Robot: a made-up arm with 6 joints.
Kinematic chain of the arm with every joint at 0, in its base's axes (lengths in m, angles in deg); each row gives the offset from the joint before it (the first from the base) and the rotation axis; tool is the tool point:
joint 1: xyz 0 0 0.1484 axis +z
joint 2: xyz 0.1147 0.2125 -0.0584 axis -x
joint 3: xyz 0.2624 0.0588 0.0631 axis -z
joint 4: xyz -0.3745 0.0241 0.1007 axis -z
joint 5: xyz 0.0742 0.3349 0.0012 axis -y
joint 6: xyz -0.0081 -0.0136 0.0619 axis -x
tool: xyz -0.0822 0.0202 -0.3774
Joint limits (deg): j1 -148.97..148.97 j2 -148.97..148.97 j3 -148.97..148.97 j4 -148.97..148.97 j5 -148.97..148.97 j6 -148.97..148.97
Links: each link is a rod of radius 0.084 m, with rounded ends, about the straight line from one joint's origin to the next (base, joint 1, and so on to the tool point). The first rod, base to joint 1, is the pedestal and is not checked.
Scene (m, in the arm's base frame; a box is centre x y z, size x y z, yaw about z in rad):
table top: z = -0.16
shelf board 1: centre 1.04 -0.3 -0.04 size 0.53 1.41 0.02 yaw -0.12
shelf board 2: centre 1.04 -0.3 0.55 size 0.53 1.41 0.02 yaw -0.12
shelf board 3: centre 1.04 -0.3 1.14 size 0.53 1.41 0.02 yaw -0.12
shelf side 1: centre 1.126 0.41 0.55 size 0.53 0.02 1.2 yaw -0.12
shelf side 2: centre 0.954 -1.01 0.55 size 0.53 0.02 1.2 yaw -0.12
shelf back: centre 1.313 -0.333 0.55 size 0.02 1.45 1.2 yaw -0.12
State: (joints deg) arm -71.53 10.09 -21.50 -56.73 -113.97 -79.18
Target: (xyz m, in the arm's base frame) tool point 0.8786 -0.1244 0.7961
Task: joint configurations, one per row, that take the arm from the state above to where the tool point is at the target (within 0.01 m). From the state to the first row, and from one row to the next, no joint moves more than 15 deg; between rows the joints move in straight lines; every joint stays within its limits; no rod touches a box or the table.
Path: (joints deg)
1: -73.90 23.16 -28.29 -60.90 -114.42 -76.02
2: -76.27 36.23 -35.07 -65.06 -114.87 -72.86
3: -78.63 49.30 -41.86 -69.23 -115.32 -69.71
4: -81.00 62.37 -48.64 -73.40 -115.77 -66.55
5: -83.37 75.44 -55.43 -77.57 -116.22 -63.39
6: -85.74 88.51 -62.21 -81.73 -116.67 -60.23
7: -88.10 101.58 -69.00 -85.90 -117.12 -57.07
8: -90.47 114.66 -75.78 -90.07 -117.57 -53.91

